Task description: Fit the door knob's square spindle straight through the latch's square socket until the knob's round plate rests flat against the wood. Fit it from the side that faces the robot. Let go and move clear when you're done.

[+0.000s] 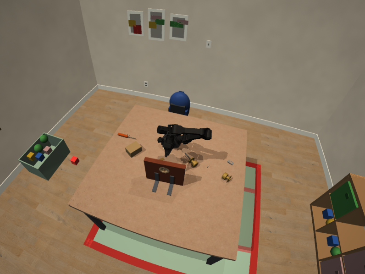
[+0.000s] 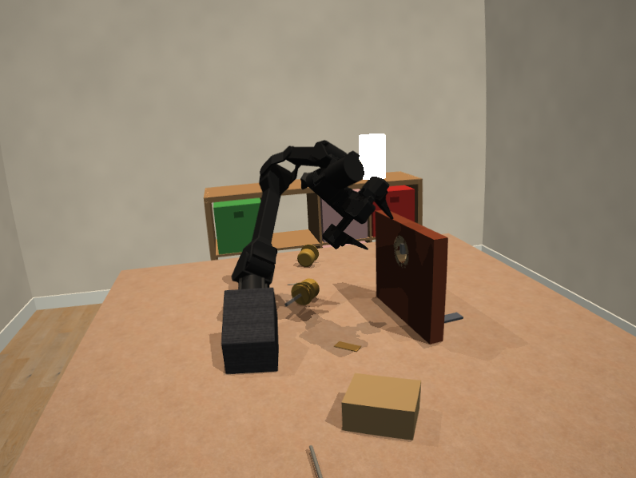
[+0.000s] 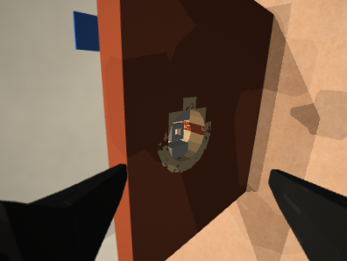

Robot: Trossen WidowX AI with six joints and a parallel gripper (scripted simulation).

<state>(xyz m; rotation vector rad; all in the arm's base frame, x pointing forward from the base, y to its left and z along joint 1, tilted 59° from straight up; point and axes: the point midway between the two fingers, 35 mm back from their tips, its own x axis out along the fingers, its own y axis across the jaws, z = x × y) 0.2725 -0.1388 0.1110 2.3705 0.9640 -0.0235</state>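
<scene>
The dark red wooden door panel is 100 mm ahead of my hand, 20 mm to the left of it and 100 mm below it. Round my hand: screwdriver: 180 mm behind, 520 mm to the right, 240 mm below; then tan box: 60 mm behind, 360 mm to the right, 220 mm below; then flat plate: 80 mm behind, 100 mm to the right, 250 mm below.
</scene>
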